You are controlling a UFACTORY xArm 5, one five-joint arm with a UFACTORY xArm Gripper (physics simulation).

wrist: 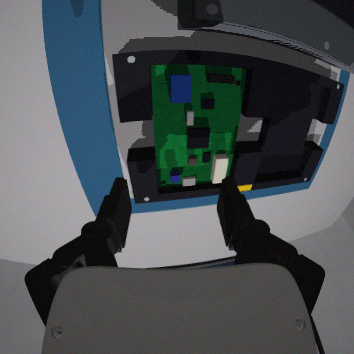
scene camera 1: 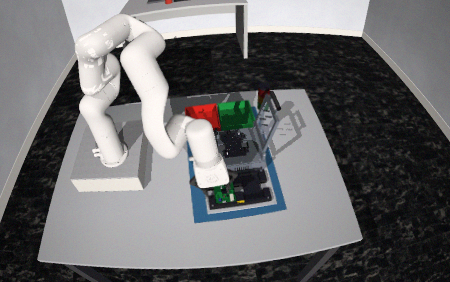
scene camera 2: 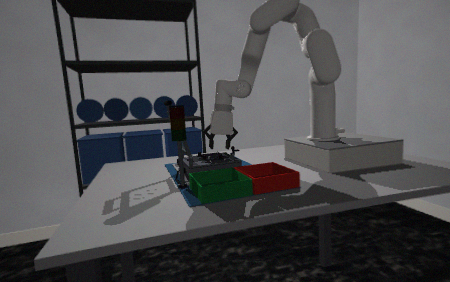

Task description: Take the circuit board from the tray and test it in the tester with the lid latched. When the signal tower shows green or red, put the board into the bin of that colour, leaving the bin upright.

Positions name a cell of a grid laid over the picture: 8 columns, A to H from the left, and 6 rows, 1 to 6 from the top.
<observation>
gripper: wrist D4; scene camera 1 D5; scene camera 2 D4
green bin: scene camera 1 E3; scene camera 2 D4; not seen in the wrist view (out of frame)
</observation>
